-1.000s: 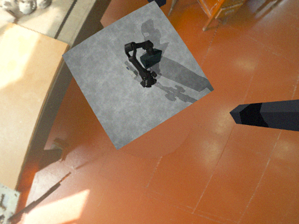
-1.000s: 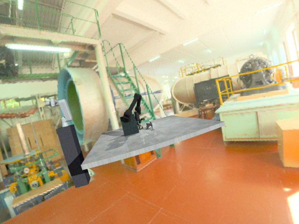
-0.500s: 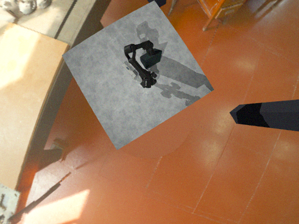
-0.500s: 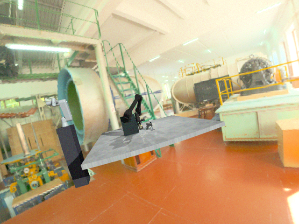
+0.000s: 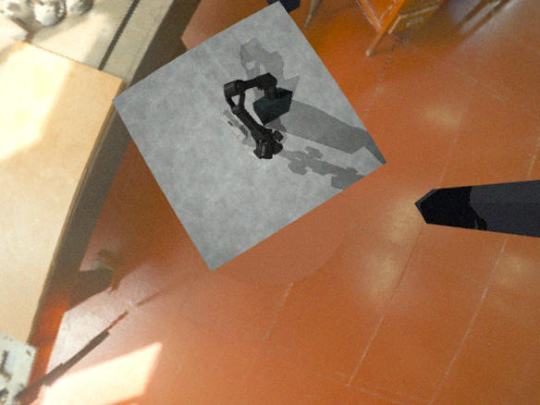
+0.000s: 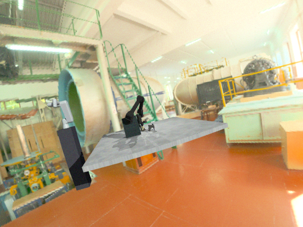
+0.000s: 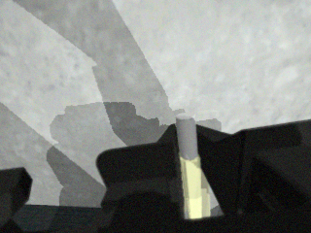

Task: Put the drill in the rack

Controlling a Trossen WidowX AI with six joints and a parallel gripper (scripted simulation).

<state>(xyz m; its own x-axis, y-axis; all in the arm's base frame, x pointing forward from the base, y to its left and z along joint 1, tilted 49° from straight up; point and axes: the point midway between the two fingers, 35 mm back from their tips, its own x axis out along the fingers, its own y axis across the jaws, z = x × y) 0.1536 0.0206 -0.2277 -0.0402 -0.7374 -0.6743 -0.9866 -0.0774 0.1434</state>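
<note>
Now: the drill 10 mm ahead of my gripper tip, 40 mm to the right of it and 30 mm above it. The rest, counted from my gripper tip: small fixture 110 mm ahead, 200 mm to the right, 30 mm above.
</note>
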